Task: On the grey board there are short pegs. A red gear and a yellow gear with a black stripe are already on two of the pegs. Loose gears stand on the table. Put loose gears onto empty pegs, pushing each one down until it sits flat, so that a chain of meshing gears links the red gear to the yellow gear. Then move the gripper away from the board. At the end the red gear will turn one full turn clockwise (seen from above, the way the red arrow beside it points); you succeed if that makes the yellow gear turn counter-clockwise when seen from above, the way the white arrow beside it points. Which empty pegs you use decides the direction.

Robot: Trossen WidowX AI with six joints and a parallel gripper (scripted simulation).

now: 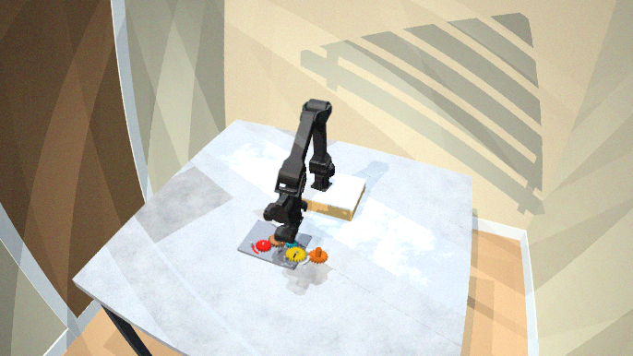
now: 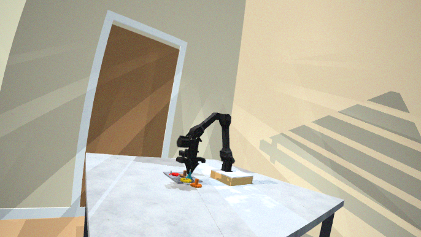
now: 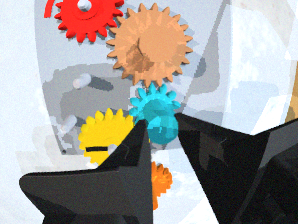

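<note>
My gripper tip is now 1 cm above the small cyan gear. The rest, counted from my gripper tip: yellow gear 3 cm ahead, 4 cm to the left, 2 cm below; brown gear 1 cm ahead, 5 cm to the right, 2 cm below; red gear 6 cm ahead, 7 cm to the right, 2 cm below.
</note>
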